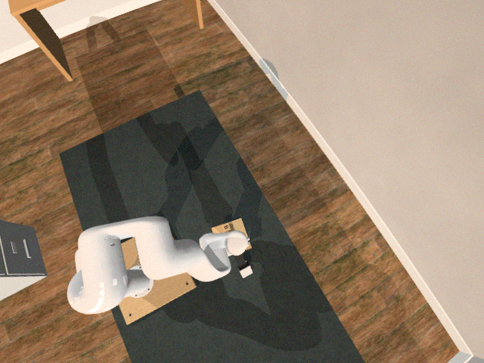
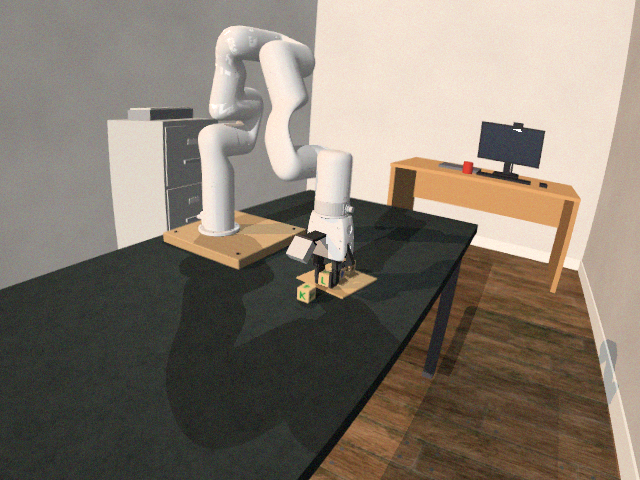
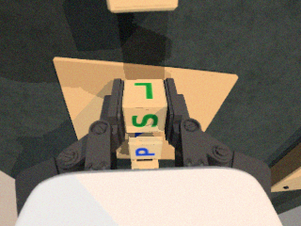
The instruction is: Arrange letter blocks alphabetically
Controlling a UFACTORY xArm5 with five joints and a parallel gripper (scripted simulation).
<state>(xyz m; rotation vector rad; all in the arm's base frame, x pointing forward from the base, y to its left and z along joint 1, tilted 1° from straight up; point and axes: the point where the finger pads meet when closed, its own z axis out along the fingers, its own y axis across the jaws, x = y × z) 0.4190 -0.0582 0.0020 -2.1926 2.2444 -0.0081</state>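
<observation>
Right now my hand is 10 mm above the green-lettered block. From my hand the other things lie so: tan mat: 50 mm to the left, 20 mm below.
</observation>
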